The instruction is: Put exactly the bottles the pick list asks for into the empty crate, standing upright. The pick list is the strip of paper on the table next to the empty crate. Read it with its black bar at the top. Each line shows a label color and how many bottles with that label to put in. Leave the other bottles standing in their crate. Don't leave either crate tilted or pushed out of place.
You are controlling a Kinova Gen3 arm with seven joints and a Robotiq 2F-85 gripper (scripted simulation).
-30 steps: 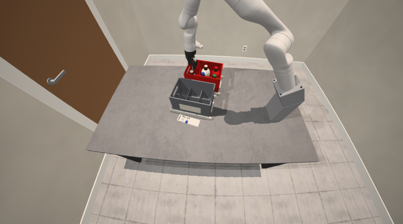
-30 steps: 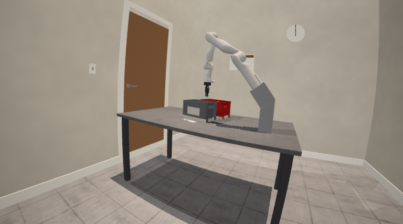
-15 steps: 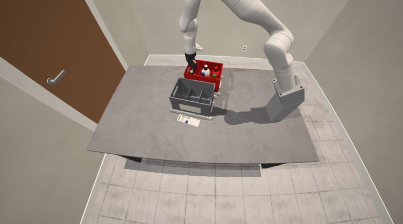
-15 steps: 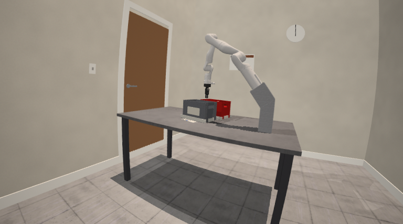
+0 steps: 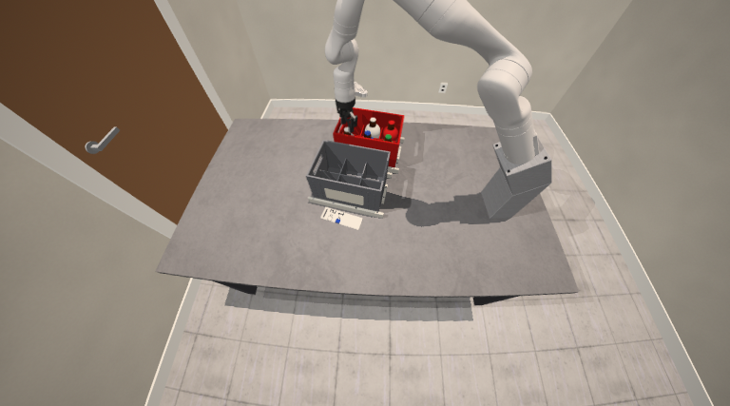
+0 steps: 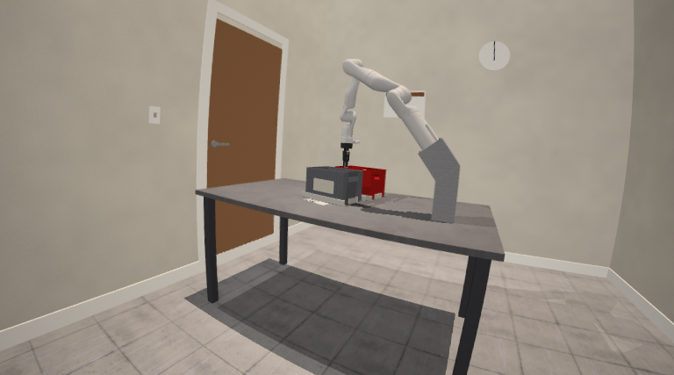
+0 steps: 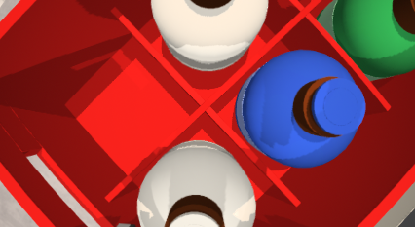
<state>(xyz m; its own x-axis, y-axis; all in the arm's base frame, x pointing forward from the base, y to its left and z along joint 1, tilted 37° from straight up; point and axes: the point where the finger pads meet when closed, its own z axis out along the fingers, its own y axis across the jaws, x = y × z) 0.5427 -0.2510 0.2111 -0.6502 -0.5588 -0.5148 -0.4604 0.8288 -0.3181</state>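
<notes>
Now: hand 100 mm above the blue-label bottle, 90 mm past it and 10 mm to the right of it. From my hand the other things lie so: red crate (100 mm below, 90 mm behind, 30 mm to the right); then green-label bottle (170 mm behind, 100 mm below, 30 mm to the left); then grey crate (190 mm to the left, 100 mm below, 30 mm behind).
</notes>
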